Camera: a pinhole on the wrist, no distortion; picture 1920 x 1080 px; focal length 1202.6 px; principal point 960.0 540.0 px. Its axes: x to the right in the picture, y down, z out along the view. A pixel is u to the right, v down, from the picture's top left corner.
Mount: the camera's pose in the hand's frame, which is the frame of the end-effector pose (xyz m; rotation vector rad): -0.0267 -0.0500 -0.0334 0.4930 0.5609 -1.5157
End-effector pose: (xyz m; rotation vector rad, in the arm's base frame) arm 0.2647 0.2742 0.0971 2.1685 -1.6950 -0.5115
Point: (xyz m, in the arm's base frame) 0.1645 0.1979 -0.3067
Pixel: 165.9 825.5
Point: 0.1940 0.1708 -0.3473
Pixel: 291.0 896.6
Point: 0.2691 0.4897 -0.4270
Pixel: 734.6 161.5
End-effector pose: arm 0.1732 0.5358 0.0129 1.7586 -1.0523 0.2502
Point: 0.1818 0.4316 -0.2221
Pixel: 660.7 215.3
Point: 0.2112 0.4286 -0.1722
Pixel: 667.1 461.5
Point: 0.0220 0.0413 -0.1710
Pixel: outside the picture
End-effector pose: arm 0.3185 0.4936 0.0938 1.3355 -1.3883 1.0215
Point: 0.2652 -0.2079 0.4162
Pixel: outside the picture
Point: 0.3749 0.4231 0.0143
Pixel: 211.4 65.2
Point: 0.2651 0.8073 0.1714
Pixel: behind the camera
